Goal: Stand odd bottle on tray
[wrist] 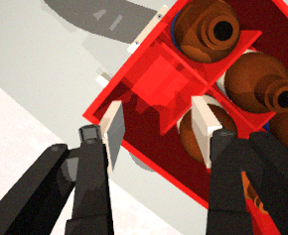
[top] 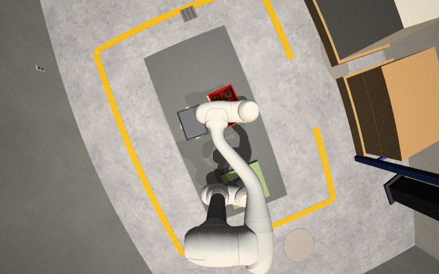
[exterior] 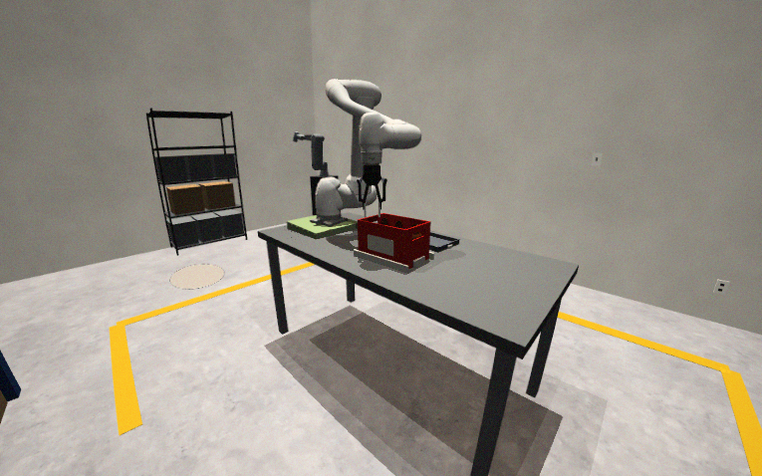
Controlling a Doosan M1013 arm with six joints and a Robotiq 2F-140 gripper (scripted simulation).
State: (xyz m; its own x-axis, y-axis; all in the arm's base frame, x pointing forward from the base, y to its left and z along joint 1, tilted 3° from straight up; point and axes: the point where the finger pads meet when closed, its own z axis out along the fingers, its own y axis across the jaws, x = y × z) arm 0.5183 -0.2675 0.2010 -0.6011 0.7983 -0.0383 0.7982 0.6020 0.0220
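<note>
Now: hand 13 cm above the red crate, 9 cm short of it and 3 cm to the right of it. Round my hand: dark grey tray (33 cm to the left, 20 cm below, 15 cm ahead).
</note>
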